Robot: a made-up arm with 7 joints.
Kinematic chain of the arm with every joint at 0, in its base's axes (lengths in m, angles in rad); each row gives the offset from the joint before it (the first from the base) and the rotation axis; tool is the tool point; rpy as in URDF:
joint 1: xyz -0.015 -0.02 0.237 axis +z
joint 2: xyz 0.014 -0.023 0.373 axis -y
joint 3: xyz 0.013 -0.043 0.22 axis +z
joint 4: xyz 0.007 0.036 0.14 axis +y
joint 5: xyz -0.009 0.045 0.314 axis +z
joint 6: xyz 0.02 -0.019 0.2 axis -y
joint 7: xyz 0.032 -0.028 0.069 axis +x
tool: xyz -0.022 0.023 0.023 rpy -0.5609 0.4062 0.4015
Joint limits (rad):
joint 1: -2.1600..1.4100
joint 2: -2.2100..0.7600
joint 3: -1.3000..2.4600
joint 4: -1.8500..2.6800
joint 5: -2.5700..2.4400
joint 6: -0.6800..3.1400
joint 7: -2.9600..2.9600
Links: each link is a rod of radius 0.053 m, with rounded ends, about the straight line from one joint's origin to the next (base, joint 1, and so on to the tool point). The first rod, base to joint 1, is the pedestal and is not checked.
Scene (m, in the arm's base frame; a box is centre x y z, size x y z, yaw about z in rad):
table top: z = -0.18
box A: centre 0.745 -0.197 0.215 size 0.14 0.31 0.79 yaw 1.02
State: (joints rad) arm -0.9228 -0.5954 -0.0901 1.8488 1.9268 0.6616 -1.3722
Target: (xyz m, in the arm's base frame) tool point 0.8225 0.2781 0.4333
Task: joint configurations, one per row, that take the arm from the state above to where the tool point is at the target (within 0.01 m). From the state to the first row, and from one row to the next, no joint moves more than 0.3 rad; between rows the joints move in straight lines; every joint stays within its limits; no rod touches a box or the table.
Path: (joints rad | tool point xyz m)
1: -0.9499 -0.3770 -0.1749 1.6281 1.7943 0.5008 -1.3555 | 0.3174 -0.6173 0.6892
2: -0.9769 -0.1586 -0.2597 1.4074 1.6618 0.3400 -1.3388 | 0.2561 -0.6359 0.9551
3: -0.7149 -0.3127 -0.2554 1.2437 1.6494 0.3988 -1.3359 | 0.4492 -0.5757 0.9434
4: -0.4528 -0.4668 -0.2511 1.0800 1.6370 0.4576 -1.3329 | 0.6254 -0.4509 0.9236
5: -0.1908 -0.6210 -0.2468 0.9163 1.6245 0.5164 -1.3300 | 0.7616 -0.2680 0.8961
6: 0.0712 -0.7751 -0.2425 0.7526 1.6121 0.5752 -1.3270 | 0.8378 -0.0419 0.8618
7: 0.1906 -1.0523 -0.1206 0.7138 1.7923 0.4717 -1.1834 | 0.8706 0.1254 0.6471
8: 0.3100 -1.3294 0.0012 0.6749 1.9726 0.3682 -1.0398 | 0.8225 0.2781 0.4333

